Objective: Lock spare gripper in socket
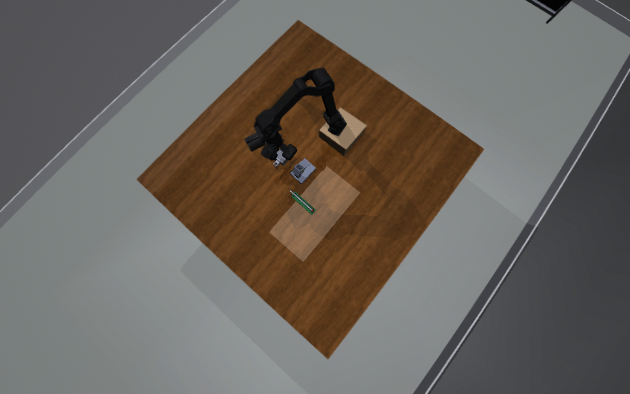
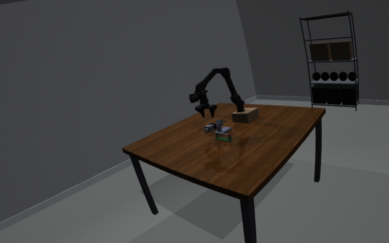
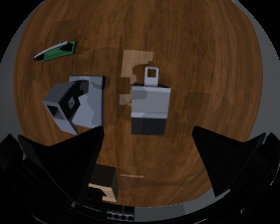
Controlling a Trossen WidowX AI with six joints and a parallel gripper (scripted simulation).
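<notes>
Right now my gripper tip is 9 cm above the spare gripper and 1 cm short of it. From my gripper tip the other things lie so: green rack (21 cm to the left, 14 cm ahead, 9 cm below); grey mount (12 cm to the left, 6 cm below, 2 cm ahead).
</notes>
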